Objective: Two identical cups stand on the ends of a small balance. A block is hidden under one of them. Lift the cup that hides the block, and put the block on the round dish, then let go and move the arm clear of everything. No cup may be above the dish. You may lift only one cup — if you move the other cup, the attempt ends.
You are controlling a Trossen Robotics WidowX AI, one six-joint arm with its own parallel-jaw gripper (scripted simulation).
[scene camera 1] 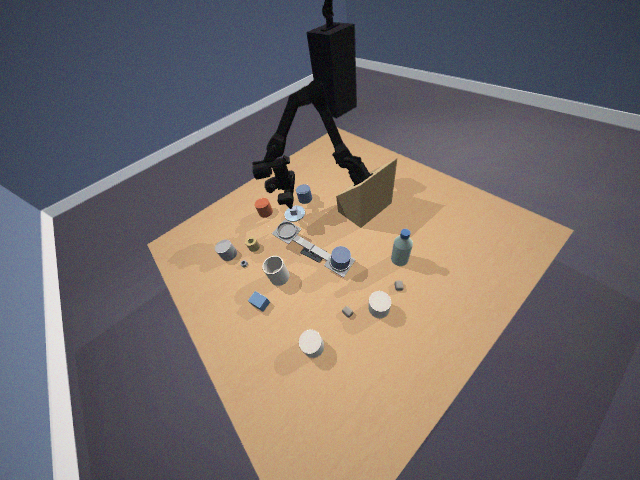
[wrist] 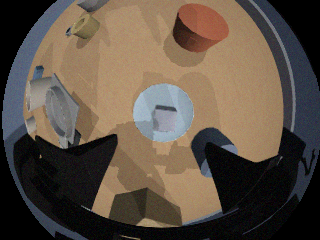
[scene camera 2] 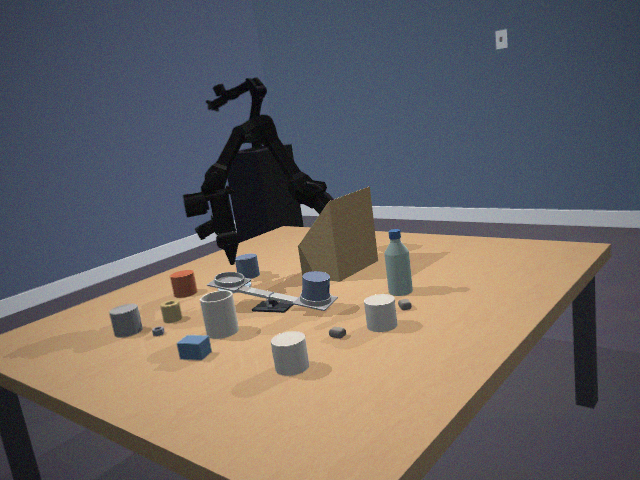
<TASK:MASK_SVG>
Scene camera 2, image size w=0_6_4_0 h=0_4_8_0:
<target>my gripper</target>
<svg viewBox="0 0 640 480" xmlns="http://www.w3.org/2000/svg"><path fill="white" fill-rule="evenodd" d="M212 212L213 217L211 215L211 220L196 227L195 230L201 240L215 232L217 235L217 246L225 251L230 265L234 265L239 239L236 233L232 209L219 213Z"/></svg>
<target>blue cup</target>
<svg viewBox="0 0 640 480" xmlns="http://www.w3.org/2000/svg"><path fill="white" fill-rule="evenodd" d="M303 274L302 297L304 299L324 301L329 298L329 274L320 271Z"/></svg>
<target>bottle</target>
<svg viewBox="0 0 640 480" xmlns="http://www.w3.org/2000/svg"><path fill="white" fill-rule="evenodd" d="M392 229L388 231L390 243L384 253L388 291L393 296L404 296L413 291L409 250L400 240L400 229Z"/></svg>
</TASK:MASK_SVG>
